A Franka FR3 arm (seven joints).
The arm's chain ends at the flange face. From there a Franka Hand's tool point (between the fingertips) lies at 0.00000 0.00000 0.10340 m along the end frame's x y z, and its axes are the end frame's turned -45 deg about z.
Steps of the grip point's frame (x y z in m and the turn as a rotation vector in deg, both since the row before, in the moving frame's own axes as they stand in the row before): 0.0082 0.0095 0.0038 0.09 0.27 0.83; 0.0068 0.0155 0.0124 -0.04 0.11 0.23; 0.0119 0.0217 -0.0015 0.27 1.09 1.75; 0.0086 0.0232 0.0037 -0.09 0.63 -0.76; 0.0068 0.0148 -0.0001 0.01 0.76 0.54; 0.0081 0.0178 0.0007 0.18 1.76 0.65
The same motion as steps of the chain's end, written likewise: 0.0123 0.0014 0.0038 0.25 0.13 0.83; 0.0156 0.0062 0.0124 0.05 0.11 0.23; 0.0227 0.0086 -0.0015 0.96 0.58 1.75; 0.0216 0.0110 0.0037 0.38 0.51 -0.76; 0.0143 0.0066 -0.0001 0.54 0.53 0.54; 0.0163 0.0093 0.0007 1.37 1.12 0.65
